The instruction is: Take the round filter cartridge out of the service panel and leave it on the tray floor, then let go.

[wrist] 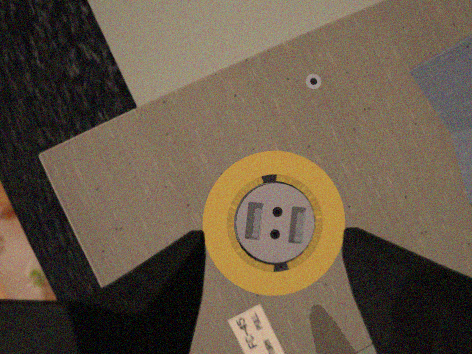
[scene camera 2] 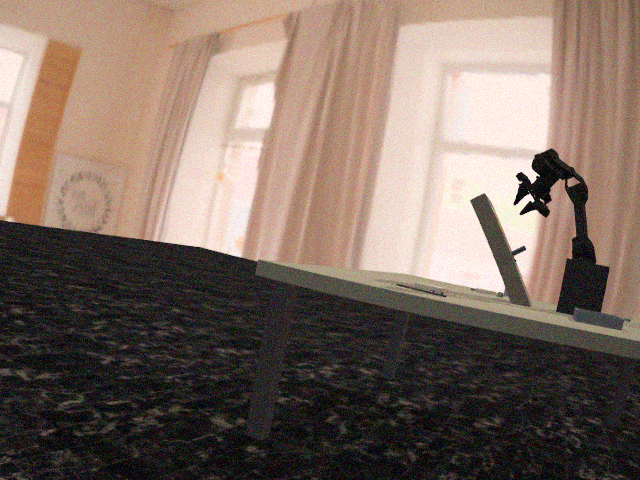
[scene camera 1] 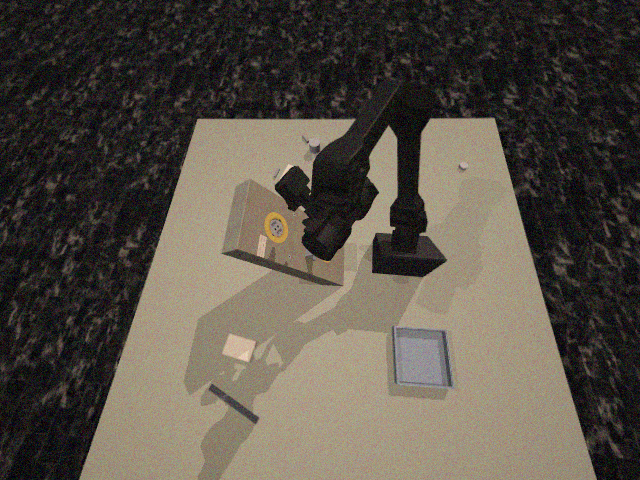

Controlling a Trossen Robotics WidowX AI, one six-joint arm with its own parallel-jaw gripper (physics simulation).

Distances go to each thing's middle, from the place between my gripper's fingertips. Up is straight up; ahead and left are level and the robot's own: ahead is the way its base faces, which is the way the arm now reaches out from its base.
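Scene:
The round grey filter cartridge (wrist: 274, 222) is 70 mm ahead of my hand and 20 mm to the left of it, and it is 70 mm below my hand as well. Then there is the grey tray (scene camera 1: 421, 356), which is a long way behind my hand, some way to the left of it and well below it.

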